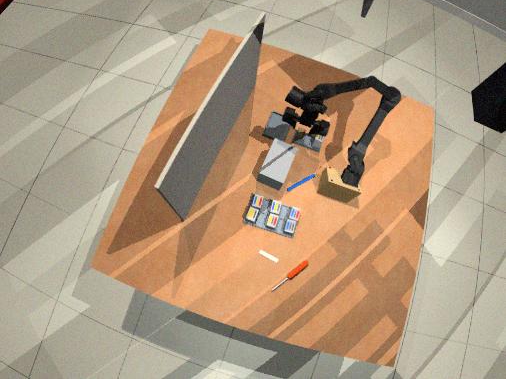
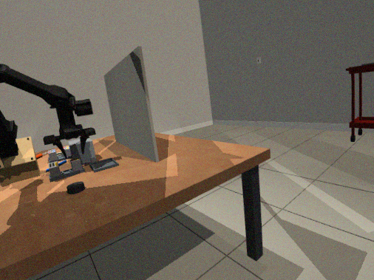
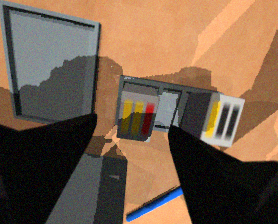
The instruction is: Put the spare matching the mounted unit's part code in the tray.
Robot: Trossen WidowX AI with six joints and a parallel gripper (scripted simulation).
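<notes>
Now: the grey rack 40 mm behind my gripper tip and 60 mm below it. The rest, counted from my gripper tip: grey tray: 100 mm ahead, 20 mm to the right, 60 mm below; mounted unit: 60 mm ahead, 180 mm to the left, 20 mm below; blue pen: 60 mm behind, 200 mm to the left, 60 mm below.
</notes>
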